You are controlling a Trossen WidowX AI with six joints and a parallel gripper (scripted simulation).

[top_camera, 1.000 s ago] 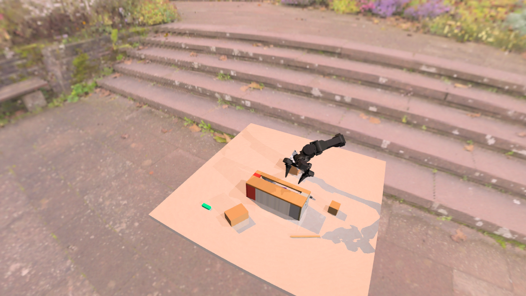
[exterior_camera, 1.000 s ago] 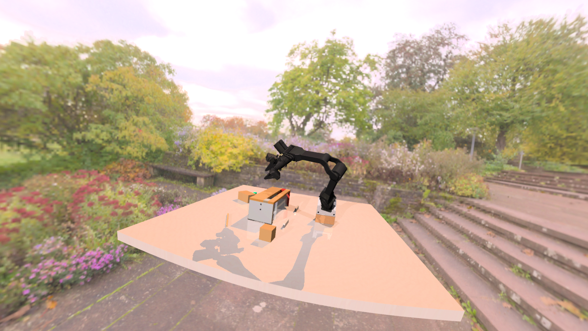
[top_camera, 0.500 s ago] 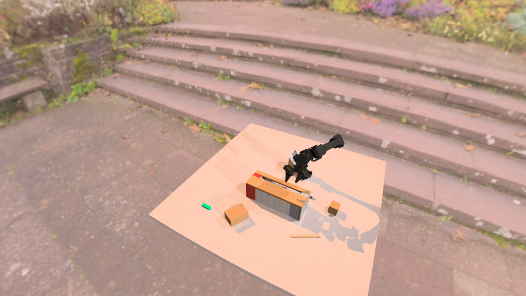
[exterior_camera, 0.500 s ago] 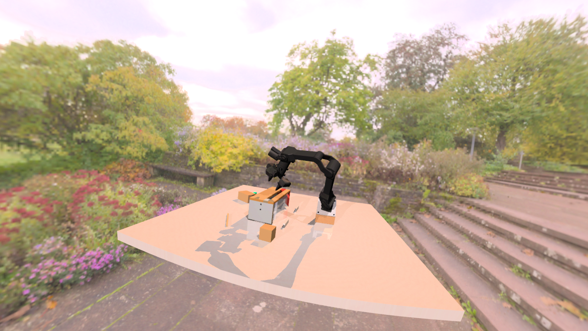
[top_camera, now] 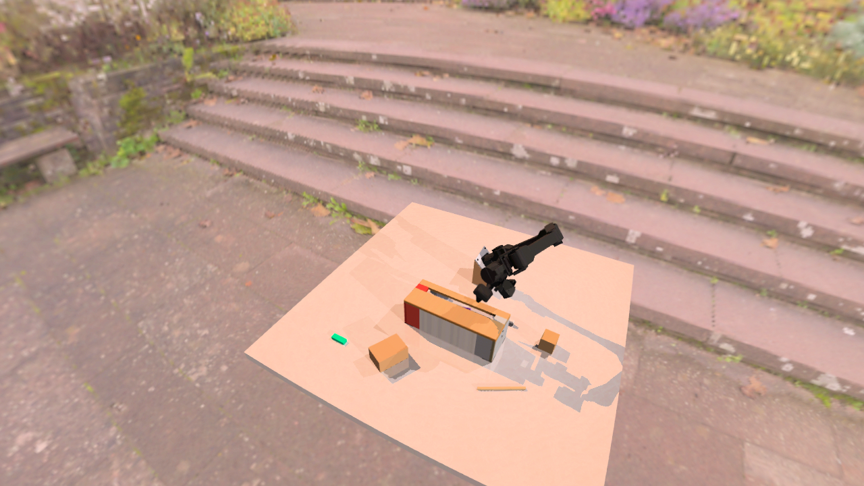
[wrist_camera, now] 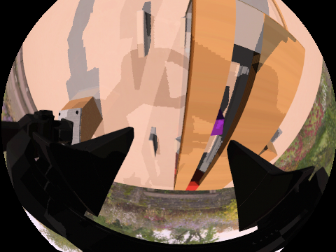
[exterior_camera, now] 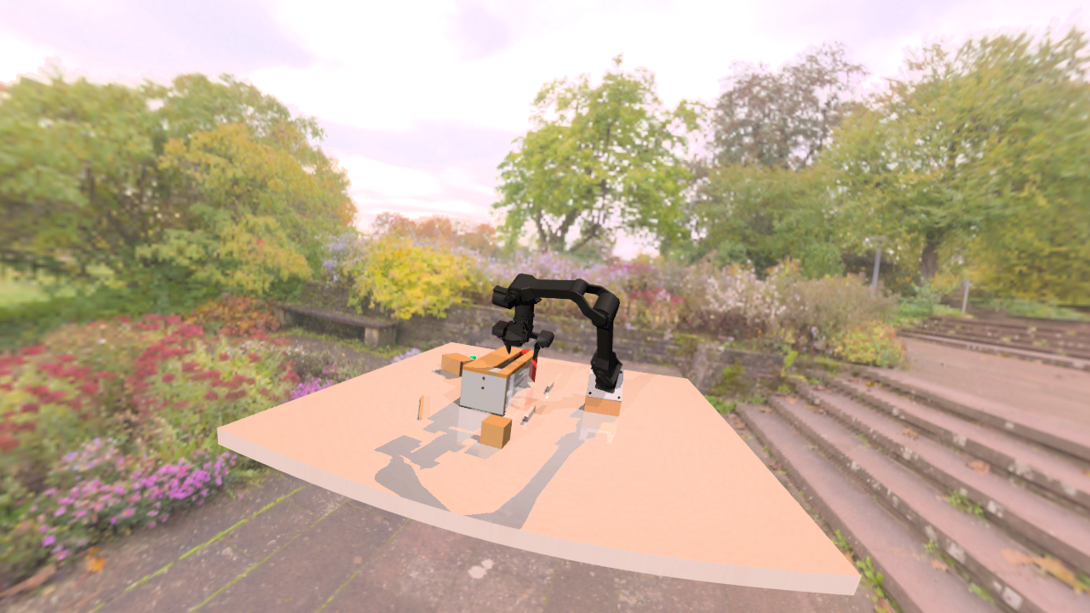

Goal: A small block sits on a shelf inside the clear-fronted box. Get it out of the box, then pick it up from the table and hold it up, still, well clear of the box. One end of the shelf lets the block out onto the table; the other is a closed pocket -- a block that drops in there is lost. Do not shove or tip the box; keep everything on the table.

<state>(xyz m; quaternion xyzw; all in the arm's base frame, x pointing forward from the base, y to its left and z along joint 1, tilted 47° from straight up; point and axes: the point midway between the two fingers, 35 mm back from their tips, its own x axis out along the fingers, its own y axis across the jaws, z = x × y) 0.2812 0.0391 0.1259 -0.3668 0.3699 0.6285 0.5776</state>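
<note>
Now: gripper tip 50 mm short of the purple block, 40 mm to the left of it and 70 mm above it. From my gripper tip the other things lie so: box 40 mm ahead, 70 mm to the right, 100 mm below; thin wooden stick 220 mm ahead, 210 mm to the left, 160 mm below; green piece 380 mm ahead, 410 mm to the right, 150 mm below.
</note>
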